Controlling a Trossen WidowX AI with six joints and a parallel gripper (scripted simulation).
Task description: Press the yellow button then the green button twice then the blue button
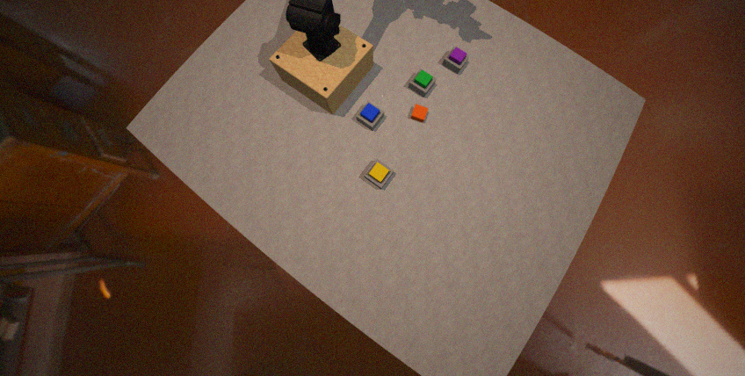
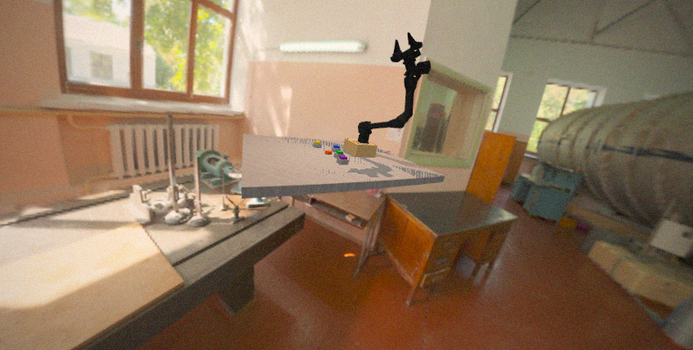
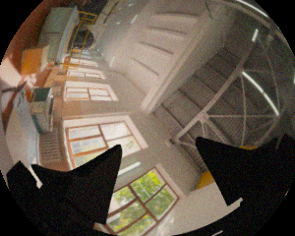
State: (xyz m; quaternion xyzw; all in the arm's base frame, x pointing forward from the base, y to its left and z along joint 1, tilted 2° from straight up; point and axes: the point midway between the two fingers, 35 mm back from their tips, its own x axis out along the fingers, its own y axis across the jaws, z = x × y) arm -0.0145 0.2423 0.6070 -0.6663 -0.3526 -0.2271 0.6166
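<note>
Now: gripper tip 280 mm short of the yellow button, 370 mm to the left of it and 680 mm above it. The rest, counted from my gripper tip: purple button 200 mm ahead, 20 mm to the right, 680 mm below; then green button 180 mm ahead, 140 mm to the right, 680 mm below; then blue button 160 mm ahead, 290 mm to the right, 680 mm below.
</note>
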